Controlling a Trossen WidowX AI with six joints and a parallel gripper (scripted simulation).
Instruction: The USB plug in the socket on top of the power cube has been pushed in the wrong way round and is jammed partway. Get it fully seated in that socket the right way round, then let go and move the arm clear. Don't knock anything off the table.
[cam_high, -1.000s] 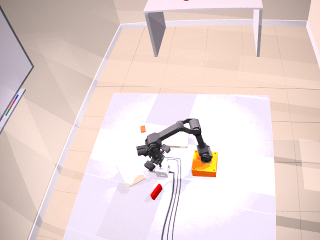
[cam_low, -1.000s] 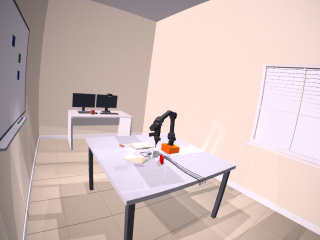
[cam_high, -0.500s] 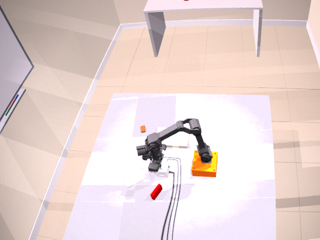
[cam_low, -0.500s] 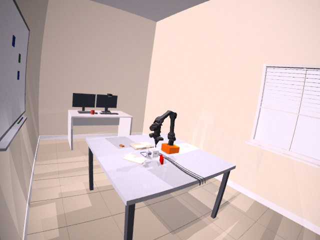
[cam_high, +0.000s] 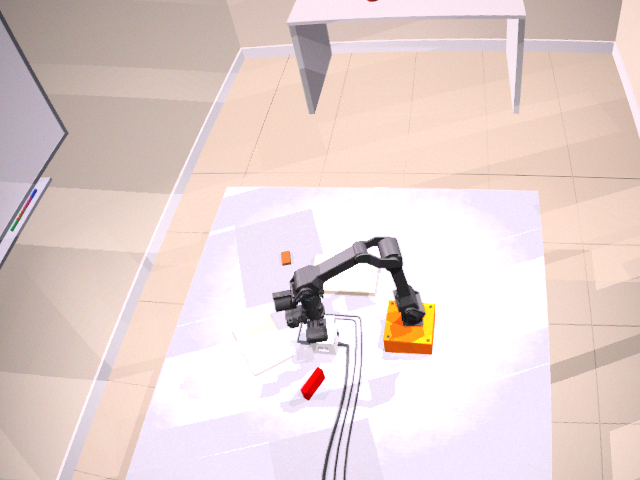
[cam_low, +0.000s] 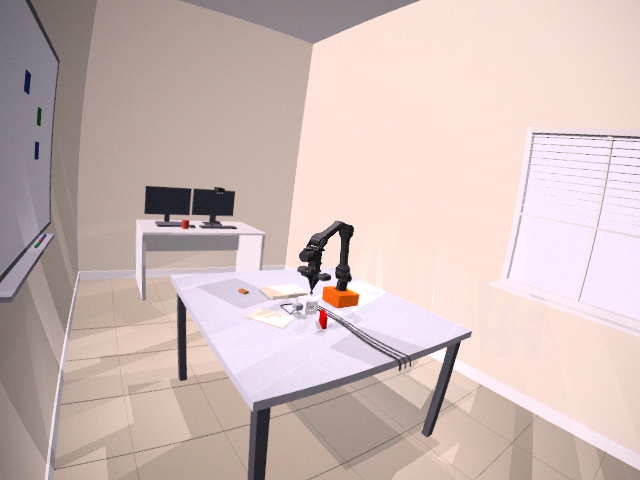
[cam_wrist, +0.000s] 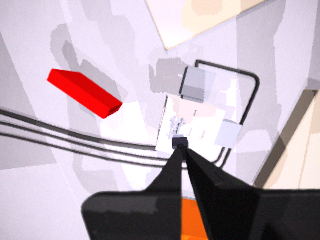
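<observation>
Right now my gripper tip is 2 cm above the USB plug. Also, from my gripper tip: red block: 4 cm ahead, 14 cm to the left, 11 cm below; then book: 6 cm behind, 29 cm to the right, 12 cm below; then orange block: 16 cm ahead, 40 cm to the right, 13 cm below.
</observation>
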